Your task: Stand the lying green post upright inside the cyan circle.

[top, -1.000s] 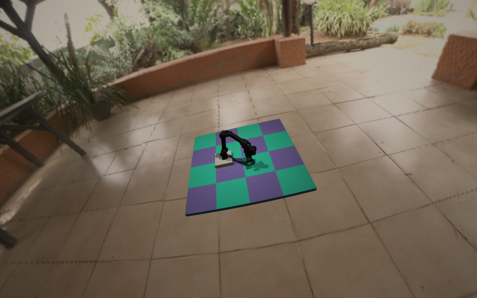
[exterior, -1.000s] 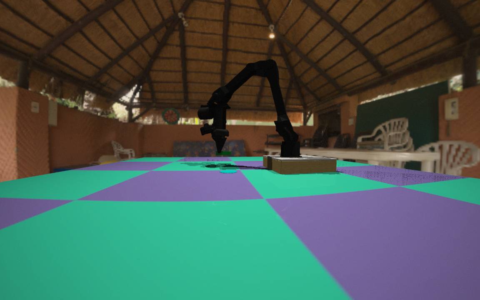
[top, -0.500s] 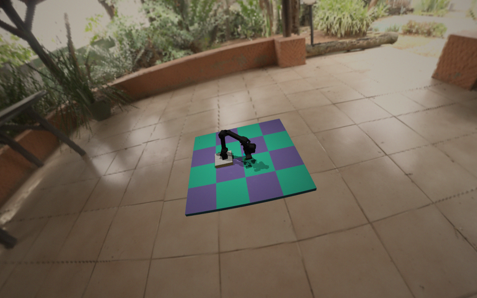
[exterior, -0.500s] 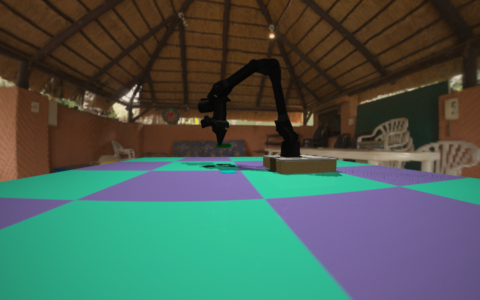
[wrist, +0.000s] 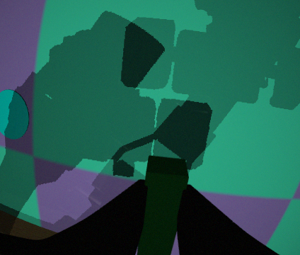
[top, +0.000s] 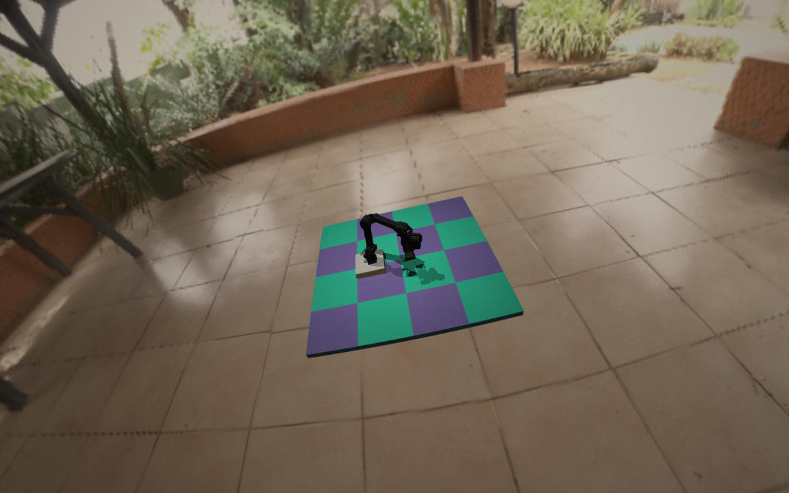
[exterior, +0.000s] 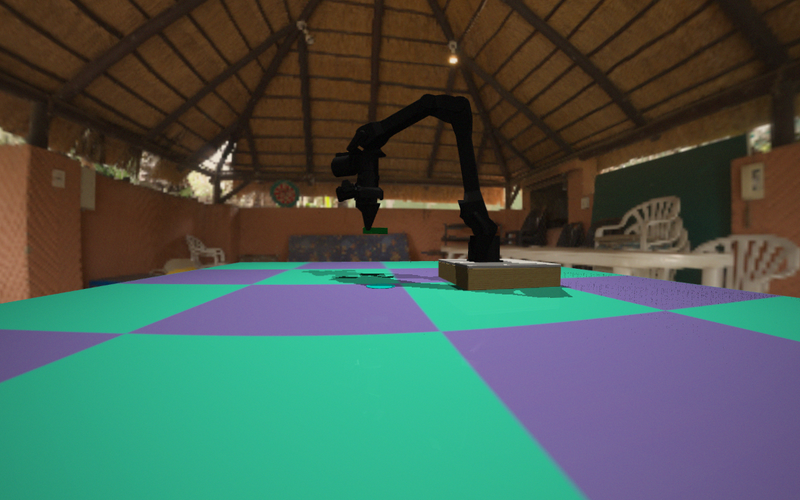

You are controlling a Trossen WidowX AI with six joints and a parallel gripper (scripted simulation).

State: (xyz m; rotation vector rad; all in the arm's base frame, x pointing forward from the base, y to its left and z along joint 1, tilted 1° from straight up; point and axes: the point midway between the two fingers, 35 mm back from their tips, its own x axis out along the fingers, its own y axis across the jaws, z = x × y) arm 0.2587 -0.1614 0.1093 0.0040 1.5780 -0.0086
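My gripper tip is 18 cm to the right of the cyan circle, 12 cm above it and 1 cm past it. Also, from my gripper tip: green post 2 cm behind.
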